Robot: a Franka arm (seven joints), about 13 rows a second.
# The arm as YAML. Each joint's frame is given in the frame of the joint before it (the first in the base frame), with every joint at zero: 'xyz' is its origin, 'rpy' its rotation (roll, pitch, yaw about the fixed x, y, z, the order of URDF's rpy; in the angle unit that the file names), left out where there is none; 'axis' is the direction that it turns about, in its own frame. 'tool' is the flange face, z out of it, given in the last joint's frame.
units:
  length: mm
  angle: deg
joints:
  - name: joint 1
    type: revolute
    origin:
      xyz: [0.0, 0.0, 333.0]
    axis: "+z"
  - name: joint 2
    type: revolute
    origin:
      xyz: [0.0, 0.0, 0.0]
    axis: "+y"
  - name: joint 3
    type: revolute
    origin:
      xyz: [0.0, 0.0, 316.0]
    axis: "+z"
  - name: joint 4
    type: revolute
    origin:
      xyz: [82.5, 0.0, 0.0]
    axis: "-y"
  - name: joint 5
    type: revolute
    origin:
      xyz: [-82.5, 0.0, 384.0]
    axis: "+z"
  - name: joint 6
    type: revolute
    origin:
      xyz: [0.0, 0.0, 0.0]
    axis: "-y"
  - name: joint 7
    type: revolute
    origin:
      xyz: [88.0, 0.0, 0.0]
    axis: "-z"
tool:
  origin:
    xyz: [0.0, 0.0, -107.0]
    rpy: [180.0, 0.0, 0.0]
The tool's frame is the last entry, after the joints.
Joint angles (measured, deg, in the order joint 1, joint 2, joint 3, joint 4, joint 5, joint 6, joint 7), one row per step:
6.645, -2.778, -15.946, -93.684, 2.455, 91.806, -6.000
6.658, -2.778, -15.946, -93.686, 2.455, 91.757, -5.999
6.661, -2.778, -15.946, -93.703, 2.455, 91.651, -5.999
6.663, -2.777, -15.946, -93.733, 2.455, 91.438, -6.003
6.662, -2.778, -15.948, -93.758, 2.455, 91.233, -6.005
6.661, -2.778, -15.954, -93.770, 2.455, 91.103, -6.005
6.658, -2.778, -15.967, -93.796, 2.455, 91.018, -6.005
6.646, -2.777, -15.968, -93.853, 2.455, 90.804, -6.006
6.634, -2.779, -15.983, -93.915, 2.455, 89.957, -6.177
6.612, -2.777, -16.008, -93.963, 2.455, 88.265, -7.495
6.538, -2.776, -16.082, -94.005, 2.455, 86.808, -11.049
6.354, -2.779, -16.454, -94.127, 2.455, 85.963, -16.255
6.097, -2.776, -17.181, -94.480, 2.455, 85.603, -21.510
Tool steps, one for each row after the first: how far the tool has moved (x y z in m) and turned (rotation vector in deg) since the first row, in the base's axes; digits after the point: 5 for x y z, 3 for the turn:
-0.00007, 0.00014, -0.00009, 0.008, 0.050, 0.015
-0.00027, 0.00021, -0.00040, 0.028, 0.172, 0.024
-0.00066, 0.00032, -0.00099, 0.067, 0.412, 0.042
-0.00106, 0.00038, -0.00150, 0.105, 0.637, 0.053
-0.00131, 0.00036, -0.00180, 0.128, 0.777, 0.054
-0.00150, 0.00025, -0.00215, 0.147, 0.887, 0.043
-0.00194, 0.00022, -0.00295, 0.191, 1.155, 0.044
-0.00359, 0.00031, -0.00472, 0.338, 2.039, 0.236
-0.00687, 0.00055, -0.00761, 0.639, 3.677, 1.600
-0.00992, -0.00023, -0.01002, 0.994, 4.931, 5.082
-0.01253, -0.00502, -0.01218, 1.400, 5.530, 9.772
-0.01511, -0.01389, -0.01563, 1.859, 5.846, 14.057

